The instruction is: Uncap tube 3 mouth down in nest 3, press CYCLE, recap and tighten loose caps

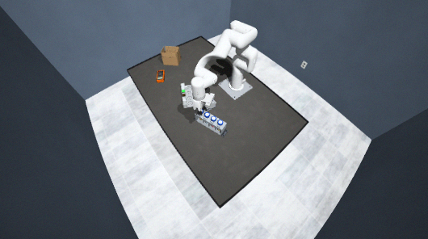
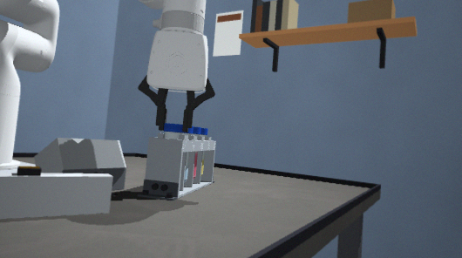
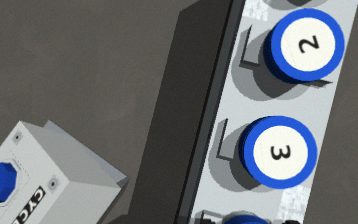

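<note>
Right now my hand is 14 cm past the green ready key, 11 cm to the left of it and 6 cm above it. From my hand the other things lie so: grey key housing 12 cm behind, 9 cm to the right, 8 cm below; station 2 cm behind, 7 cm to the left, 13 cm below; blue cycle key 14 cm behind, 6 cm to the right, 6 cm below.
</note>
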